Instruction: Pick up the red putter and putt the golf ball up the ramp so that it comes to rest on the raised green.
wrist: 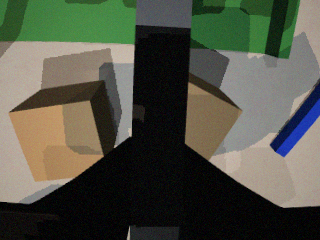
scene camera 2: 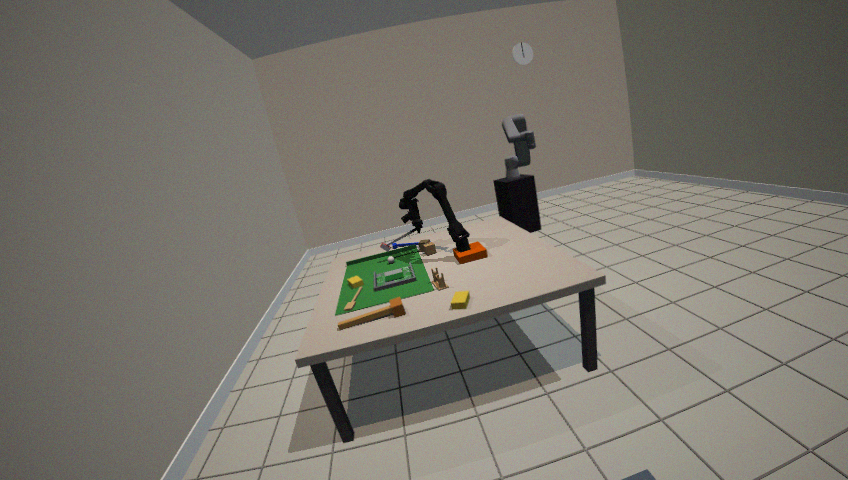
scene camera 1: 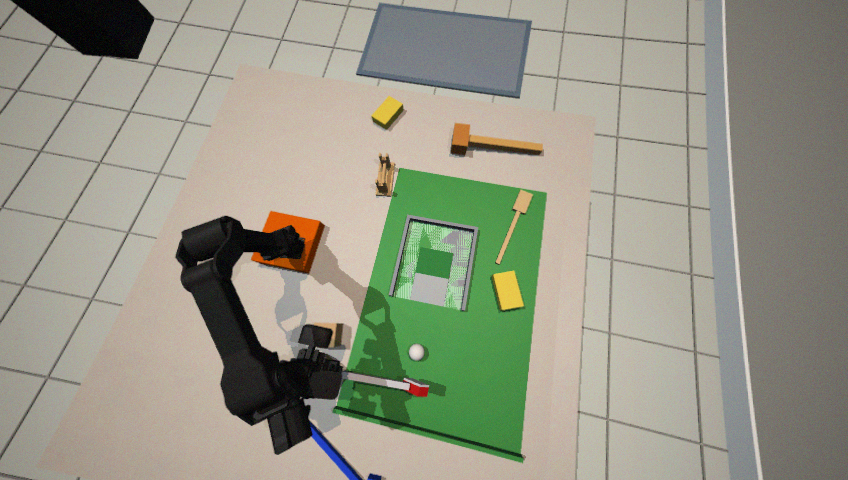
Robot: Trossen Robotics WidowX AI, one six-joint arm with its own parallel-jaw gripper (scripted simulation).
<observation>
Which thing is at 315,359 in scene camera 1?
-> My gripper.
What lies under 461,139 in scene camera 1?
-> A wooden mallet.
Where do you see a green mat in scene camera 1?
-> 476,362
</observation>
